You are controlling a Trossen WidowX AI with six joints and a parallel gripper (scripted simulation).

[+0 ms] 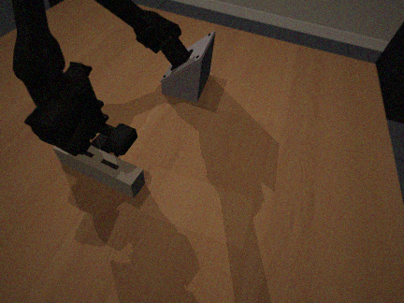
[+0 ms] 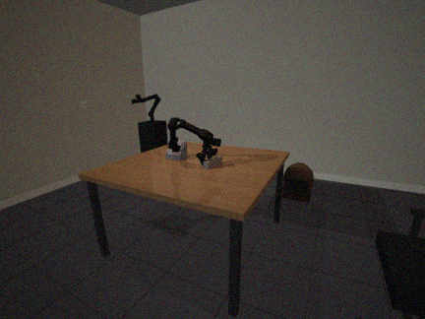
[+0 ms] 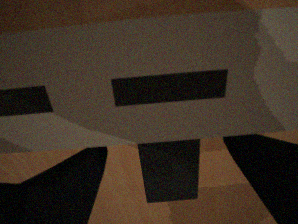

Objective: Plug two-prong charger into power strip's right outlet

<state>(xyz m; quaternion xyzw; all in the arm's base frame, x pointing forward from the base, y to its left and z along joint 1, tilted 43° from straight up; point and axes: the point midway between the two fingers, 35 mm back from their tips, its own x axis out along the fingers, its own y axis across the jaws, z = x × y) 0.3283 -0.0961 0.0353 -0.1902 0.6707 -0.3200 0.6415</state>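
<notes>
Now: the charger 20 mm ahead of my gripper tip and 10 mm above it.
</notes>
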